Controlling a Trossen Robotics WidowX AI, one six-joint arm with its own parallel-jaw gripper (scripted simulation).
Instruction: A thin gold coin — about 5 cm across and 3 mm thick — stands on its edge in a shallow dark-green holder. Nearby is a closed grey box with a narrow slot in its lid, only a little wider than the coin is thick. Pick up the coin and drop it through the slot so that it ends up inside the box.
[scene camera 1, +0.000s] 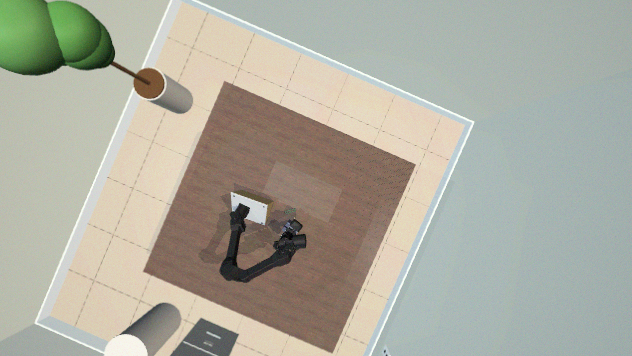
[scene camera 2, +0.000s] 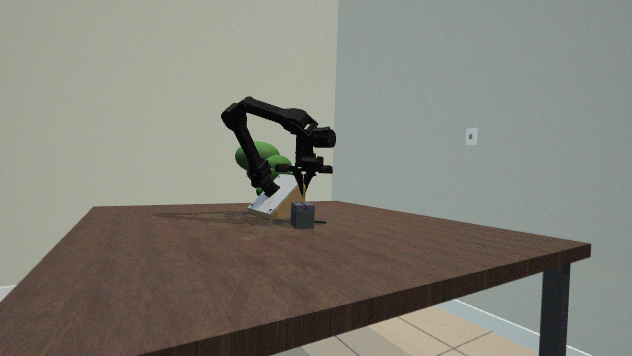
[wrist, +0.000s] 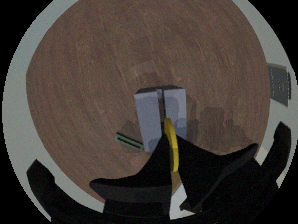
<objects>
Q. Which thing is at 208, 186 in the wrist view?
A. My gripper.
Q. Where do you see my gripper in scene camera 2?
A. At 303, 194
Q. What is my gripper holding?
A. A gold coin.
</objects>
